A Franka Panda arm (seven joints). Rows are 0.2 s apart.
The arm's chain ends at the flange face. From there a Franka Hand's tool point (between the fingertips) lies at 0.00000 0.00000 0.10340 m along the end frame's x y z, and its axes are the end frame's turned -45 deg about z.
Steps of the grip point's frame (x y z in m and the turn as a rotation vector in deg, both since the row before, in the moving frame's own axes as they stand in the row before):
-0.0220 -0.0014 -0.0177 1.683 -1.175 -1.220
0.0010 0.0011 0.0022 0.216 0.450 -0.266
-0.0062 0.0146 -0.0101 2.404 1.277 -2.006
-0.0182 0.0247 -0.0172 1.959 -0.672 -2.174
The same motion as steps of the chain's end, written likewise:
-0.0129 0.0152 -0.0176 0.359 -2.021 -1.220
0.0012 0.0009 0.0022 0.471 0.165 -0.266
0.0075 0.0194 -0.0100 2.603 -0.797 -2.006
0.0080 0.0319 -0.0171 0.910 -1.860 -2.174

